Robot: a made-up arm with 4 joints.
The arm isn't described. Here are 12 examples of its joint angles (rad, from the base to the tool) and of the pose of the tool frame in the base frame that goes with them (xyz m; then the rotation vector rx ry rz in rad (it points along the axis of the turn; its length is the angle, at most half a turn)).
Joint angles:
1: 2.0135 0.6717 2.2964 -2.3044
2: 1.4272 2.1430 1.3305 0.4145
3: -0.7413 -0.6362 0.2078 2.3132
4: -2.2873 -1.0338 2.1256 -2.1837
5: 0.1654 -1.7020 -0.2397 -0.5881
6: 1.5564 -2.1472 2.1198 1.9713
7: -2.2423 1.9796 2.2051 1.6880
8: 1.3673 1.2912 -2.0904 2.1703
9: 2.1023 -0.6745 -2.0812 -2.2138
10: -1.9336 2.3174 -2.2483 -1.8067
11: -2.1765 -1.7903 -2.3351 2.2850
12: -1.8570 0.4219 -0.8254 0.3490
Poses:
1: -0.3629 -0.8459 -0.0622 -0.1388 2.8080 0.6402
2: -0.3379 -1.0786 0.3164 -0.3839 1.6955 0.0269
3: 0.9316 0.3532 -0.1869 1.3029 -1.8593 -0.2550
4: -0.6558 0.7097 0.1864 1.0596 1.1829 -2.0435
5: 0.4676 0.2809 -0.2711 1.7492 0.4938 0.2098
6: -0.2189 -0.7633 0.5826 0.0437 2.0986 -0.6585
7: -0.0578 0.8614 -0.2561 0.6305 -0.6560 -2.5112
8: -0.2120 -0.0817 0.1554 2.6187 -0.0323 -0.3532
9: 0.0014 -0.2561 0.2101 -2.4508 1.1741 0.1958
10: 0.2989 0.4338 -0.0342 0.6928 -0.3796 0.6670
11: -0.0038 0.0595 0.1874 -0.5348 -0.6760 0.9163
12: 0.5548 0.5307 -0.1143 0.0789 -0.7469 1.0357
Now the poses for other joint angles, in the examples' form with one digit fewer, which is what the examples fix.
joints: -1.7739 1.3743 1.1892 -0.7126
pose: 0.323 1.021 0.282 -2.437 -0.428 1.482
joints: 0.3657 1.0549 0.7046 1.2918
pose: 0.851 -0.796 0.094 -0.547 -0.652 0.798
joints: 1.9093 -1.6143 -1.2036 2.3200
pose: -0.089 -0.244 -0.334 1.002 0.300 2.476
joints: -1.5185 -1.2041 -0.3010 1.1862
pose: 0.025 0.724 -0.502 1.179 -0.015 0.420
